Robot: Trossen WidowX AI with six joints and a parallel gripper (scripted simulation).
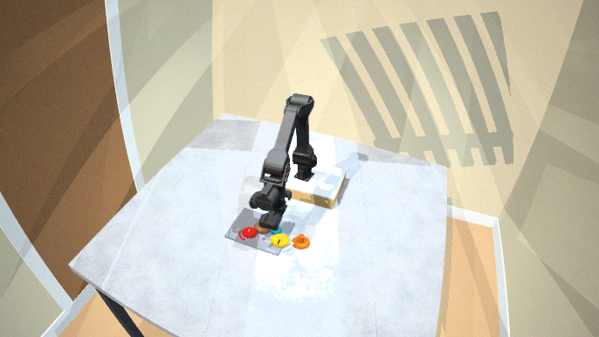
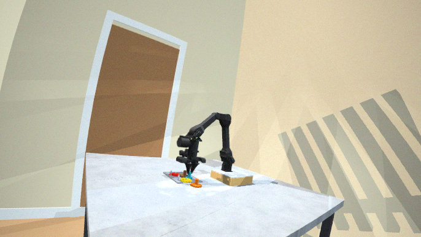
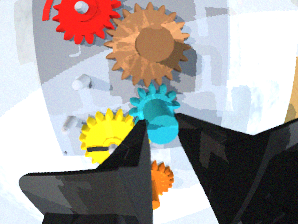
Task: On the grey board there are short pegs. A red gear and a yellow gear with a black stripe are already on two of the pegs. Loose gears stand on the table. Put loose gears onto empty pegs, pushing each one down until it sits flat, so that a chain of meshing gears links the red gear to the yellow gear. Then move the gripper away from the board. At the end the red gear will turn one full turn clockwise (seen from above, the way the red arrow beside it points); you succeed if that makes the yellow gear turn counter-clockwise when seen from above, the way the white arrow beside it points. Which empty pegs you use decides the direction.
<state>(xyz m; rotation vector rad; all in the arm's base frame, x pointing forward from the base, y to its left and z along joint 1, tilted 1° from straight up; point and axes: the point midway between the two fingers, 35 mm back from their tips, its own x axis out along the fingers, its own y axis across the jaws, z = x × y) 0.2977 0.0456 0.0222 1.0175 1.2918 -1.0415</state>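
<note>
Right now my gripper tip is 1 cm above the small cyan gear. From my gripper tip the other things lie so: yellow gear 4 cm to the left, 3 cm ahead, 2 cm below; then brown gear 5 cm to the right, 2 cm below, 1 cm ahead; then red gear 7 cm to the right, 6 cm ahead, 3 cm below.
</note>
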